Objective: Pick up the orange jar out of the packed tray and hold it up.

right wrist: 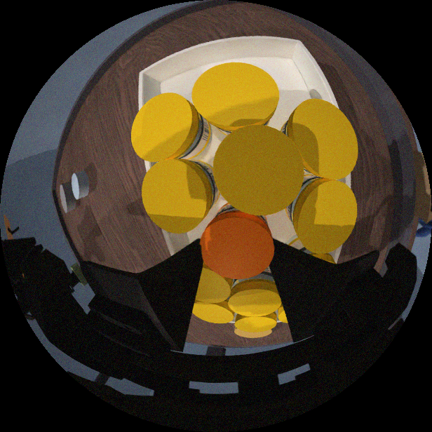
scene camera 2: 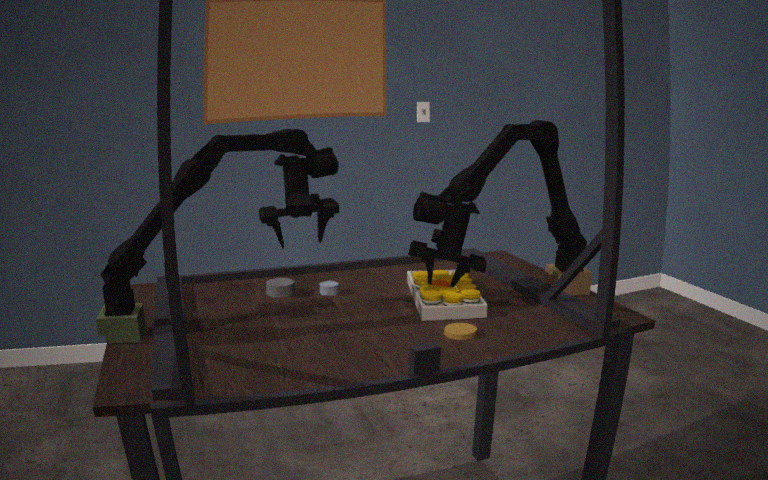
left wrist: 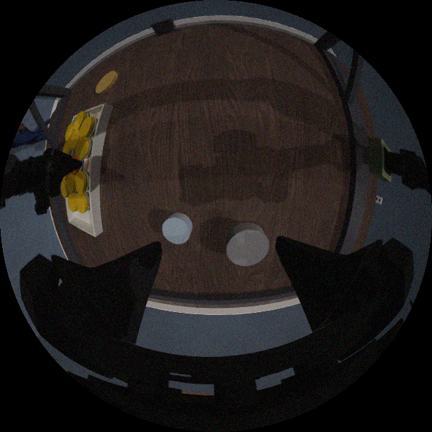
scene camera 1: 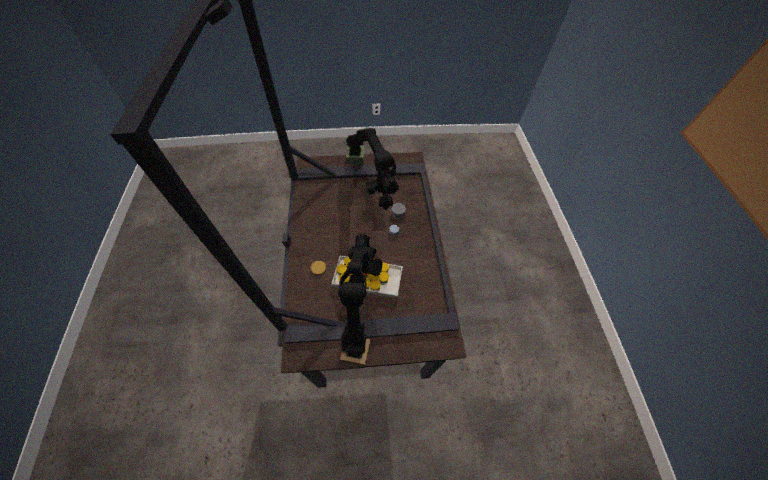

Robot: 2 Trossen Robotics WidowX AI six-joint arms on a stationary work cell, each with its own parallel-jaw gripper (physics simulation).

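Frame: origin at the left arm's base, x back, y right, z up, level; millimetres.
Where they show: left gripper, fingertip midpoint: (scene camera 2: 301, 245); right gripper, fingertip midpoint: (scene camera 2: 439, 290) (scene camera 1: 363, 271); left arm's base, origin of the base link: (scene camera 2: 119, 310) (scene camera 1: 355, 151); right arm's base, origin of the base link: (scene camera 1: 355, 349).
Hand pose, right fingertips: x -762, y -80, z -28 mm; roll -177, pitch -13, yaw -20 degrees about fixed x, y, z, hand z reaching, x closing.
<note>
Each offset is from my right fingertips to the top centre of the thing.
The orange jar @(dx -4, dy -5, dz +19 mm) (scene camera 2: 441, 283) (right wrist: 237, 250) stands among several yellow-lidded jars @(dx -33, dy -92, dz +18 mm) (scene camera 1: 384, 276) @(dx +42, dy +69, dz +18 mm) (scene camera 2: 431, 293) (right wrist: 257, 170) in the white tray @(dx -20, dy -20, dz +2 mm) (scene camera 1: 392, 288) (scene camera 2: 453, 311) (left wrist: 97, 200) (right wrist: 220, 50). My right gripper (scene camera 2: 441, 284) (right wrist: 235, 244) points down into the tray, shut on the orange jar, with a fingertip against each side of its lid in the right wrist view. The jar's body is mostly hidden under the lid. My left gripper (scene camera 2: 301, 244) (left wrist: 219, 245) is open and empty, high above the table, away from the tray.
A grey disc @(dx +369, dy -168, dz +0 mm) (scene camera 1: 398, 210) (scene camera 2: 280, 287) (left wrist: 248, 246) and a smaller pale blue one @(dx +244, dy -145, dz -6 mm) (scene camera 1: 394, 229) (scene camera 2: 328, 288) (left wrist: 177, 228) stand below and near my left gripper. A flat tan disc @(dx +25, dy +214, dz -18 mm) (scene camera 1: 318, 267) (scene camera 2: 460, 331) (left wrist: 106, 82) lies beside the tray. Dark frame posts (scene camera 2: 613, 169) rise at the table's edge.
</note>
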